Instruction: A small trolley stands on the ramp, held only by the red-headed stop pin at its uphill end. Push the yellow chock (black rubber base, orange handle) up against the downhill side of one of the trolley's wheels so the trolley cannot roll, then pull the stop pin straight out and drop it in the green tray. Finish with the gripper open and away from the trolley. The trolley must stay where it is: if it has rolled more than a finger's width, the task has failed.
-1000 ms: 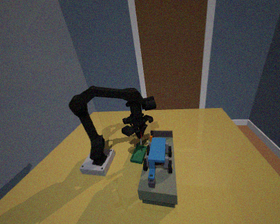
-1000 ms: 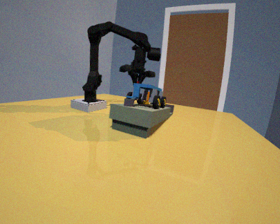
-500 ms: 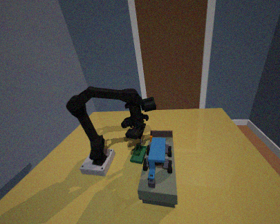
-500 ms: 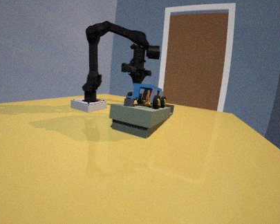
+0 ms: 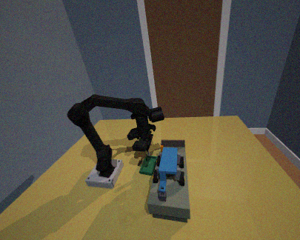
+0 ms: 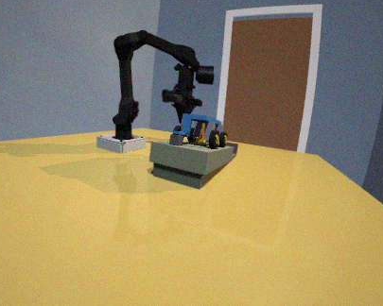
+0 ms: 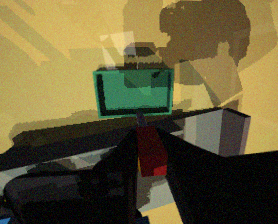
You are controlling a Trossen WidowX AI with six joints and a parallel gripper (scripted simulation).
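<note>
The green tray lies 1 cm behind my gripper tip and 13 cm below it. Also, from my gripper tip: red-headed stop pin (right at my gripper tip); blue trolley (13 cm ahead, 8 cm to the right, 1 cm below); yellow chock (7 cm ahead, 1 cm to the left, 4 cm below).
</note>
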